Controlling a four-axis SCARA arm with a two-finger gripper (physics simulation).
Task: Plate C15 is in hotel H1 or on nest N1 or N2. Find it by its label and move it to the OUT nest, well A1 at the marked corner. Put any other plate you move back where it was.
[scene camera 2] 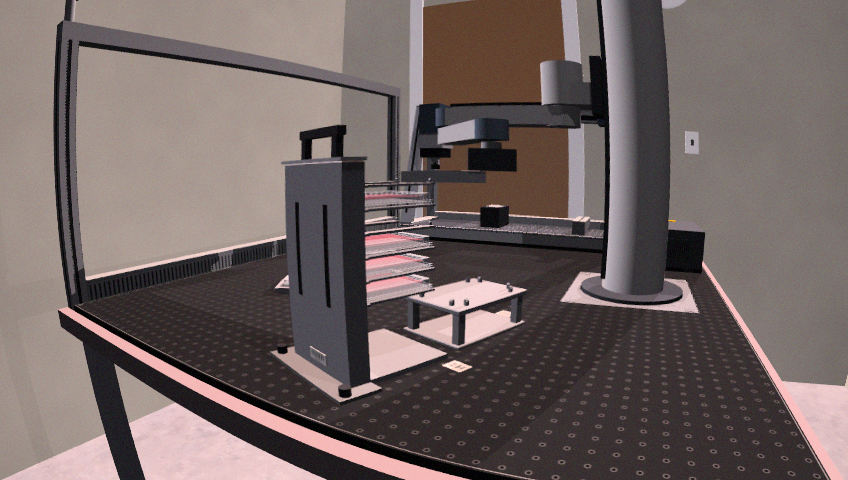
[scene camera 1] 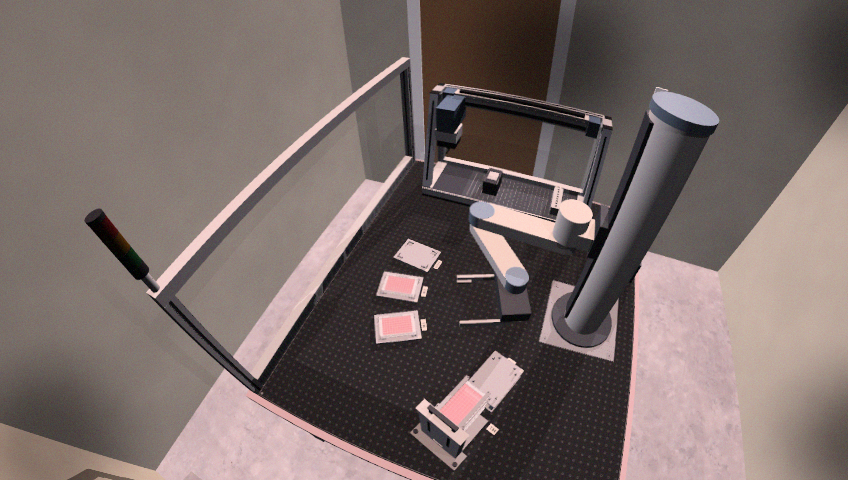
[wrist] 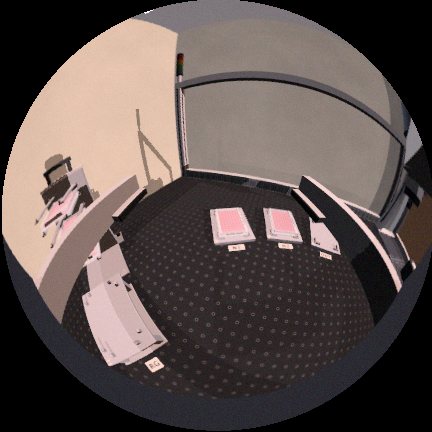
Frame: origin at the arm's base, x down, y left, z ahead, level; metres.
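Seen in the pictures: gripper, fingertip midpoint: (scene camera 2: 407, 175) (scene camera 1: 458, 300) (wrist: 218, 179); arm's base, link origin: (scene camera 2: 631, 295) (scene camera 1: 581, 320).
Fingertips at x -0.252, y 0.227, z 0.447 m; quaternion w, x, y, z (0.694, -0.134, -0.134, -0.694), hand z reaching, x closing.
Note:
Pixels of each thing's top centre, then the offset from my fingertips to it. "spot": a spot on its surface instead.
- OUT nest, top centre: (scene camera 2: 374, 252) (scene camera 1: 417, 253) (wrist: 324, 232) dx +0.221, dy -0.302, dz +0.272 m
- top plate, top centre: (scene camera 2: 373, 193) (scene camera 1: 462, 404) (wrist: 58, 204) dx +0.017, dy +0.303, dz -0.118 m
- marked RG, top centre: (scene camera 2: 467, 286) (wrist: 105, 315) (scene camera 1: 495, 377) dx +0.169, dy +0.135, dz -0.181 m
- framed clear screen, surface spot: (scene camera 2: 226, 65) spot: dx -0.328, dy +0.000, dz +0.584 m
My gripper (scene camera 1: 459, 299) (wrist: 218, 179) is open and empty, held high above the table, its fingers pointing toward the nests. A pink plate (scene camera 1: 397, 325) (wrist: 232, 221) sits on nest N1, and another pink plate (scene camera 1: 400, 285) (wrist: 283, 221) sits on nest N2. The OUT nest (scene camera 1: 416, 255) (wrist: 324, 236) bears no plate; my finger partly hides it in the wrist view. Hotel H1 (scene camera 1: 441, 428) (scene camera 2: 315, 237) (wrist: 80, 185) holds several pink plates, among them a top plate (scene camera 1: 462, 404) (scene camera 2: 395, 198). No plate label is readable, so I cannot tell which is C15.
A raised stand marked RG (scene camera 1: 496, 380) (scene camera 2: 467, 294) (wrist: 117, 320) is beside the hotel, toward the arm's column (scene camera 1: 639, 226) (scene camera 2: 636, 148). A gantry machine (scene camera 1: 523, 107) stands at the back. A framed clear screen (scene camera 1: 285, 163) (scene camera 2: 226, 65) runs along the side beyond the nests.

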